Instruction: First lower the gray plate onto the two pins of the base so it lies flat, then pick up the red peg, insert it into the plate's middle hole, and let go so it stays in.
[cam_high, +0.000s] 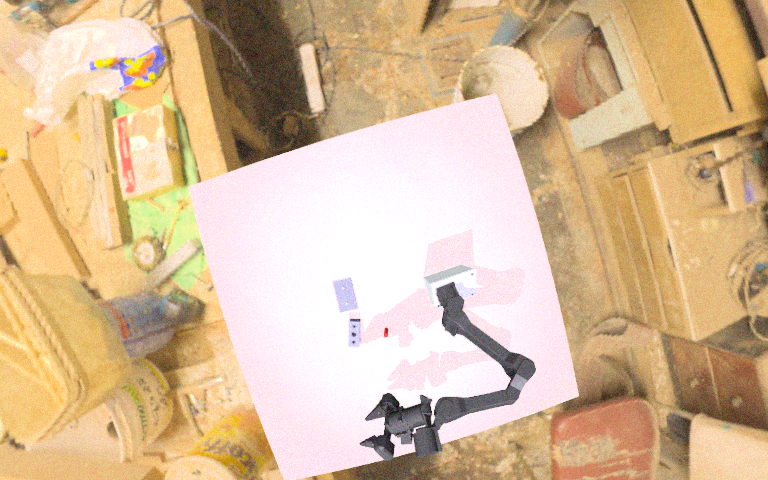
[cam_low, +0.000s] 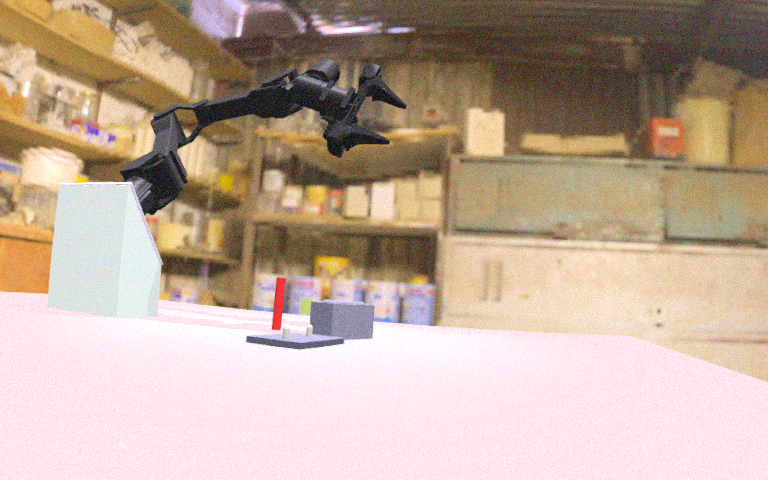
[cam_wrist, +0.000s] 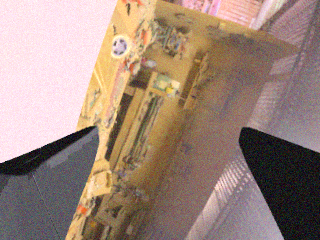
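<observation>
The gray plate lies 30 mm behind my gripper tip, 200 mm to the right of it and 340 mm below it. Also, from my gripper tip: red peg: 140 mm behind, 160 mm to the right, 330 mm below; flat base: 40 mm behind, 340 mm to the right, 360 mm below.
</observation>
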